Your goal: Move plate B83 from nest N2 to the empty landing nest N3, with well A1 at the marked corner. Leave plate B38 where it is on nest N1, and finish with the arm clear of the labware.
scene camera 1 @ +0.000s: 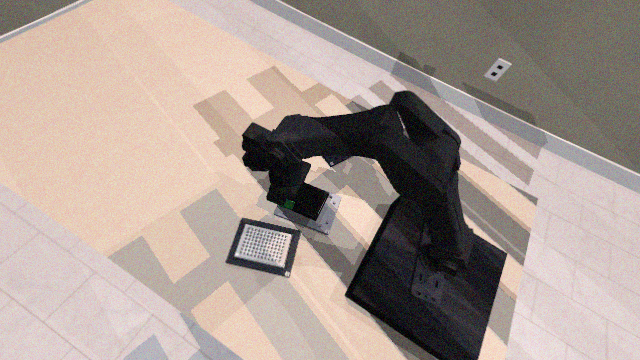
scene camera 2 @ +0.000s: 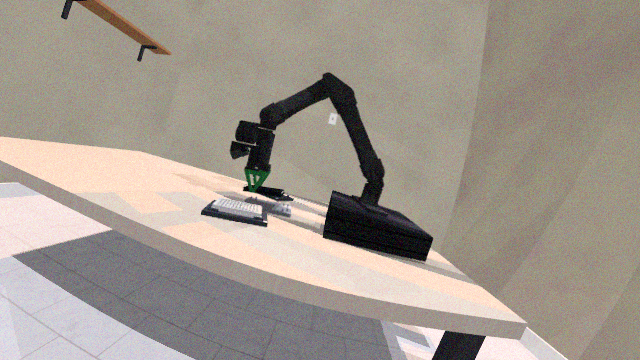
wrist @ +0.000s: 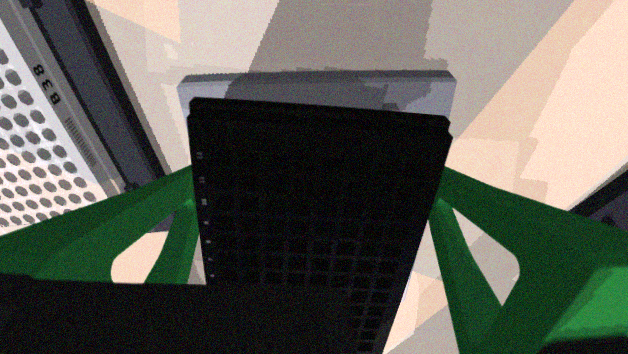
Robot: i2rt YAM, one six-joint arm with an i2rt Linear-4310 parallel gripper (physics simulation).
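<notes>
My gripper (scene camera 1: 299, 198) (scene camera 2: 254, 189) (wrist: 314, 177) is shut on the black plate B83 (scene camera 1: 312, 202) (wrist: 320, 165), held across its width between the green fingers. The plate hangs roughly level above the light grey nest (scene camera 1: 331, 216) (scene camera 2: 283, 210) (wrist: 420, 92), which shows beyond the plate's far edge in the wrist view. Its edge runs nearly parallel to the nest's. The plate's lettering is too dark to read and its A1 corner cannot be made out. The white plate B38 (scene camera 1: 262, 245) (scene camera 2: 237, 206) (wrist: 30, 107) sits on dark nest N1 (scene camera 1: 292, 252) (scene camera 2: 245, 220) (wrist: 107, 95).
Another dark nest (scene camera 1: 341, 160) (wrist: 612, 205) lies beyond the grey nest, mostly hidden by the arm in scene camera 1 and cut off at the wrist view's right edge. The arm stands on a black base block (scene camera 1: 380, 285) (scene camera 2: 375, 227). Nest N1 is close beside the grey nest.
</notes>
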